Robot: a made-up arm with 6 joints.
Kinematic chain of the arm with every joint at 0, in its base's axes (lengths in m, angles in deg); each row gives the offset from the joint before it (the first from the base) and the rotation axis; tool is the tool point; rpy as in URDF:
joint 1: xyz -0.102 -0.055 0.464 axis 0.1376 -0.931 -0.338
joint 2: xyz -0.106 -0.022 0 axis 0.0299 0.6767 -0.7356
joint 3: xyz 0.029 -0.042 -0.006 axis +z
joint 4: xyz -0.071 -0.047 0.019 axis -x
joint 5: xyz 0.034 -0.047 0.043 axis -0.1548 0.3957 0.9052
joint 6: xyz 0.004 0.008 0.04 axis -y
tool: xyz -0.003 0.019 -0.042 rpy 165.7 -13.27 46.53
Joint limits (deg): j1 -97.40..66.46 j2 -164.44..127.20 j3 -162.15..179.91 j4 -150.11..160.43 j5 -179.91..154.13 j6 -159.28..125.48
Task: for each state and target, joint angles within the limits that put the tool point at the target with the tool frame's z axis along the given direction. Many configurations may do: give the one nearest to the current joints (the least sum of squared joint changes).
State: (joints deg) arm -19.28 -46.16 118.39 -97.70 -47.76 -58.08
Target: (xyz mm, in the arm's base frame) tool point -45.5 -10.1 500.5 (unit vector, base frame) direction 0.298 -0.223 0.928
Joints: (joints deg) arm -26.45 -49.10 112.71 -124.66 -61.31 -96.64
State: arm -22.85 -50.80 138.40 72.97 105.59 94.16
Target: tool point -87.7 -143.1 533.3 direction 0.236 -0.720 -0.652
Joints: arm -13.21 -20.13 158.23 58.80 127.76 125.48
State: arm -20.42 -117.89 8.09 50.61 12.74 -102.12
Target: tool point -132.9 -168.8 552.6 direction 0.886 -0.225 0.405
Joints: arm -23.30 -149.89 28.03 64.48 26.04 -75.79
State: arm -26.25 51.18 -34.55 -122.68 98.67 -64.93
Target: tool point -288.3 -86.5 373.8 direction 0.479 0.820 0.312
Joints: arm 15.92 38.88 -11.68 -145.45 80.22 -33.01
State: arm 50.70 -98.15 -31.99 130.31 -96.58 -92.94
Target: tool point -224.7 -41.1 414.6 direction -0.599 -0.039 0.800
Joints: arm 36.18 -128.64 -23.82 111.61 -137.45 -49.55
